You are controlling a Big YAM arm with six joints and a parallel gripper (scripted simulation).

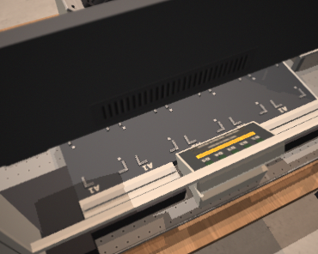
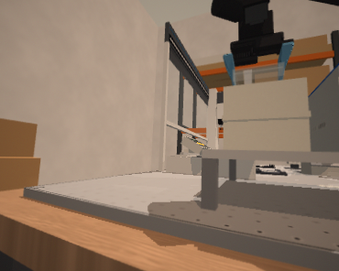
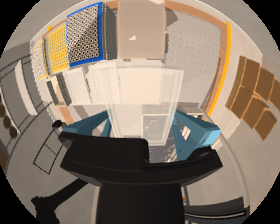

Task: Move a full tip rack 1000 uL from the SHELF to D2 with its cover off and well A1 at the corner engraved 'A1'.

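The beige block lies 20 mm behind my hand, 130 mm to the left of it and 90 mm below it. Round my hand: clear rack cover (right at my hand); then blue tip rack (120 mm behind, 120 mm to the left, 90 mm below); then shelf (170 mm behind, 50 mm to the left, 160 mm below).
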